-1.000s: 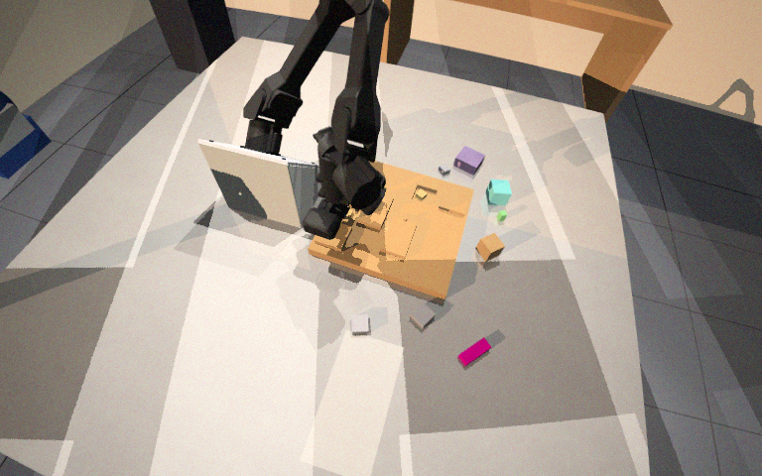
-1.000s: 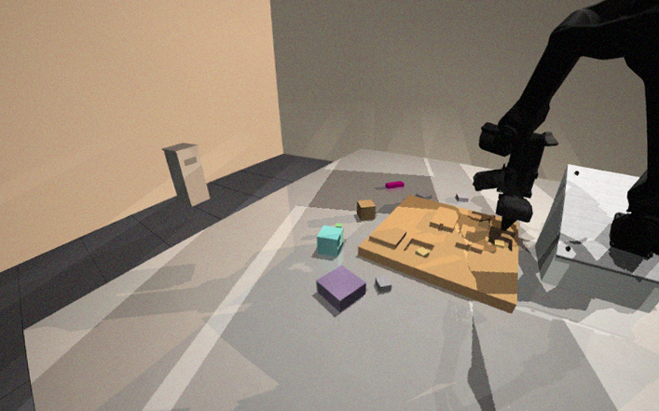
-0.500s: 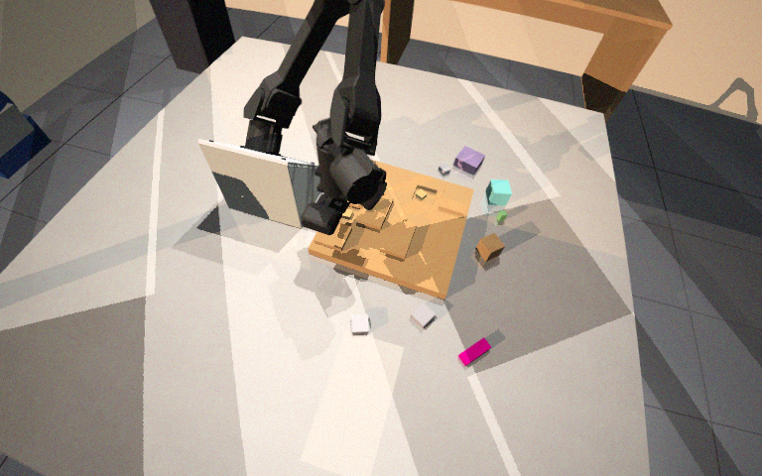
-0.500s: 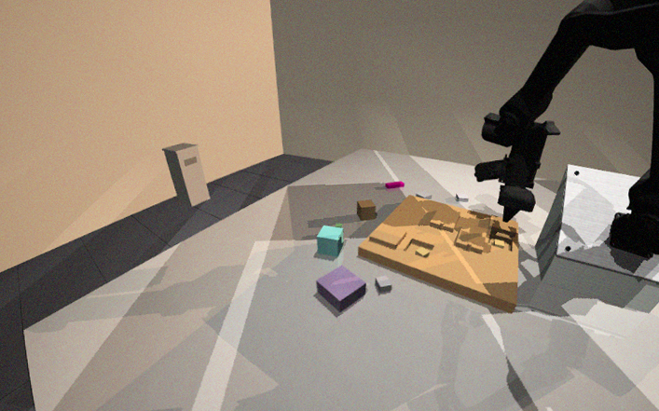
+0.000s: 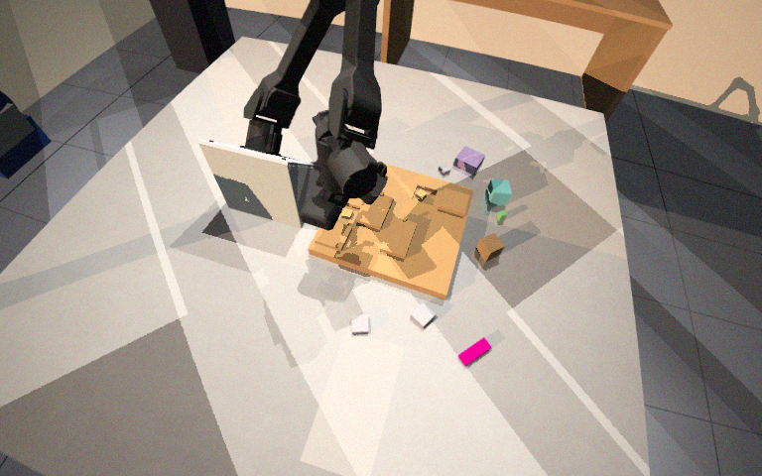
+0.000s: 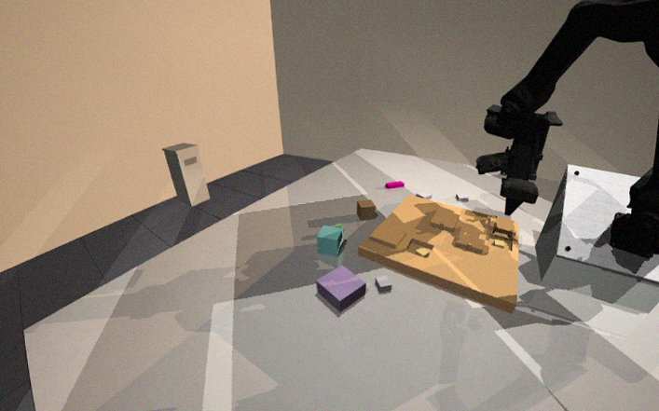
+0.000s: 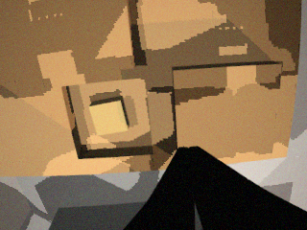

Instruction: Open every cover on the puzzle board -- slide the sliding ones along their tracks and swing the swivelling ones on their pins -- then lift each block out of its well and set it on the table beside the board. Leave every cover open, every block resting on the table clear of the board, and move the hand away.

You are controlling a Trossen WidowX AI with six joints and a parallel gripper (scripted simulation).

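Right now my gripper tip is 110 mm short of the puzzle board, 70 mm to the right of it and 50 mm above it. Also, from my gripper tip: grey tile 180 mm to the right, 120 mm ahead, 60 mm below; then brown cube 320 mm ahead, 70 mm to the left, 50 mm below; then small grey cube 270 mm to the left, 170 mm ahead, 60 mm below.
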